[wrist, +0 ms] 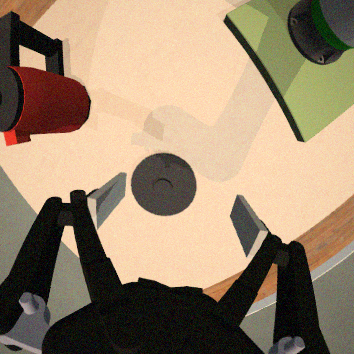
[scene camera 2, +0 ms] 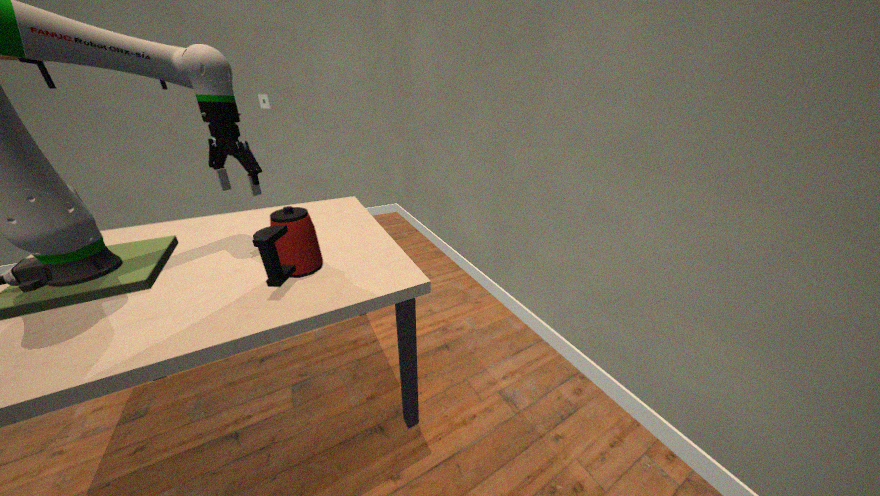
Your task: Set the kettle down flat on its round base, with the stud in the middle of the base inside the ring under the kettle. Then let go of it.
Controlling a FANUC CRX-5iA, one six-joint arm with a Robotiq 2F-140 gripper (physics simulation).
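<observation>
The red kettle (scene camera 2: 300, 246) (wrist: 55, 102) stands upright on the table, its black handle (scene camera 2: 269, 260) (wrist: 54, 59) on one side. In the wrist view it is at the upper left, partly cut off by the edge; its underside and ring are hidden. The round dark base (wrist: 165, 204) lies flat on the table, apart from the kettle, with a small stud (wrist: 163, 184) at its middle. The base does not show in the scene view. My gripper (scene camera 2: 239, 183) (wrist: 179, 195) is open and empty, pointing down, high above the table and to the kettle's upper left in the scene view.
The light wooden table (scene camera 2: 357, 246) (wrist: 120, 45) has its right edge beyond the kettle. A green board (scene camera 2: 138, 268) (wrist: 320, 100) carries the robot's foot (scene camera 2: 80, 268) (wrist: 310, 40). A grey wall (scene camera 2: 554, 154) stands behind.
</observation>
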